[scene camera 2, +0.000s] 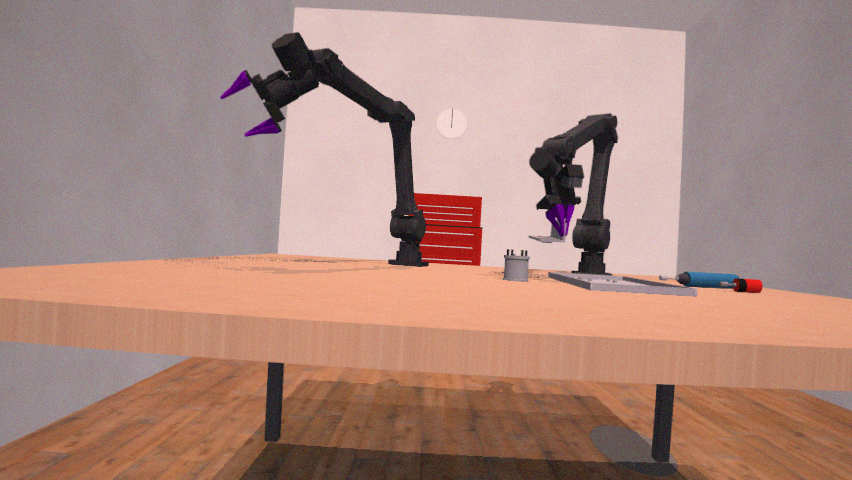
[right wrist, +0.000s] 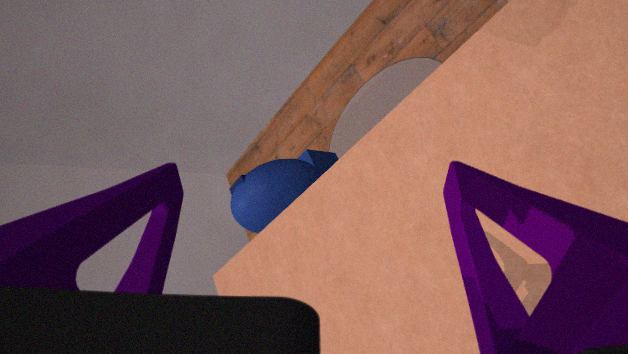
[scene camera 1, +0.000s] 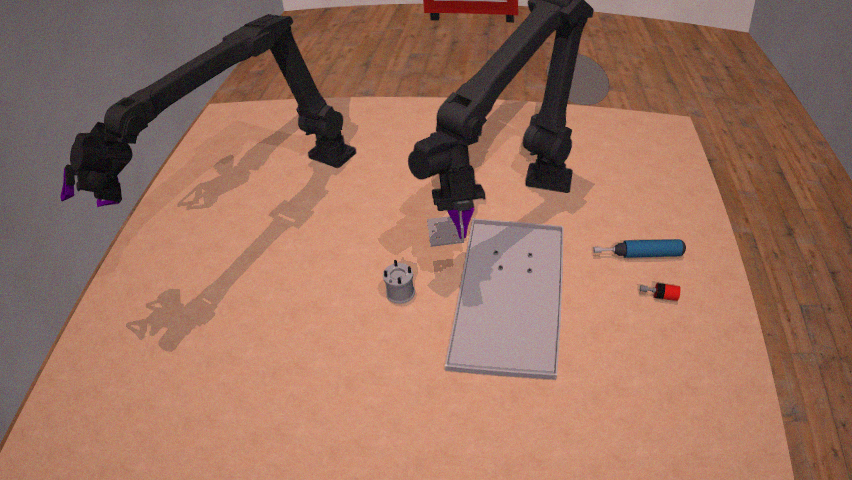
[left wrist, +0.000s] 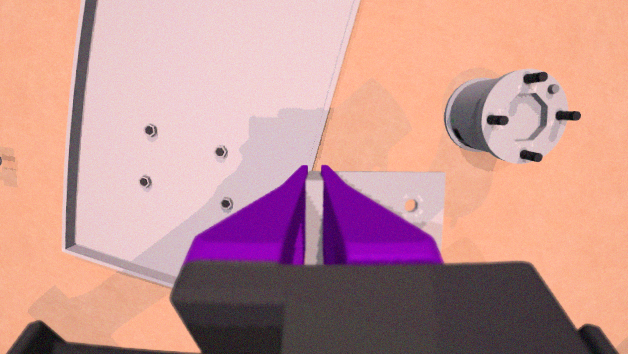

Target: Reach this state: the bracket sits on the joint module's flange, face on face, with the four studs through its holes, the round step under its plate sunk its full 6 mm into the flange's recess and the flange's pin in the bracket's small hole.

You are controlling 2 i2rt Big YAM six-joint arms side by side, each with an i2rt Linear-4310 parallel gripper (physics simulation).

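Frame: origin at the left arm's base, x back, y right, z up, level; centimetres.
Where they show: left gripper, fingertip midpoint: (scene camera 2: pixel 564 235) (scene camera 1: pixel 462 237) (left wrist: pixel 314 176); right gripper, fingertip midpoint: (scene camera 2: pixel 232 117) (right wrist: pixel 313 177) (scene camera 1: pixel 79 201); left arm's base, link origin: (scene camera 1: pixel 549 179); right arm's base, link origin: (scene camera 2: pixel 408 265) (scene camera 1: pixel 332 154).
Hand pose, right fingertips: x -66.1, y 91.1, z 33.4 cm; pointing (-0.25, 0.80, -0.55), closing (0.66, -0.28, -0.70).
Note:
Each offset is from my right fingertips to the top centre of the thing. "*": to the spot under its first point.
The grey bracket (scene camera 1: pixel 442 231) (scene camera 2: pixel 543 239) (left wrist: pixel 425 185) is held in the air by its upright wall, its plate roughly level and reaching toward the module's side. My left gripper (scene camera 1: pixel 461 237) (scene camera 2: pixel 562 233) (left wrist: pixel 314 176) is shut on that wall, above the table beside the tray's rear left corner. The joint module @[dx +20.6, dy -64.9, dz -26.0 cm] (scene camera 1: pixel 400 289) (scene camera 2: pixel 516 268) (left wrist: pixel 525 117) stands upright on the table, apart from the bracket, with four black studs, a central recess and a small pin on its flange. My right gripper (scene camera 1: pixel 82 199) (scene camera 2: pixel 233 116) (right wrist: pixel 313 177) is open and empty, high at the far left. Most plate holes are hidden by the fingers.
A shallow grey tray @[dx +25.5, dy -88.2, dz -31.8 cm] (scene camera 1: pixel 506 333) (scene camera 2: pixel 643 290) (left wrist: pixel 225 60) with four small nuts lies right of the module in scene camera 1. A blue-handled tool @[* dx +43.1, dy -119.9, dz -29.9 cm] (scene camera 1: pixel 654 248) (scene camera 2: pixel 709 279) and a short red-handled tool @[dx +31.7, dy -121.8, dz -30.0 cm] (scene camera 1: pixel 668 291) (scene camera 2: pixel 748 285) lie farther right on the table.

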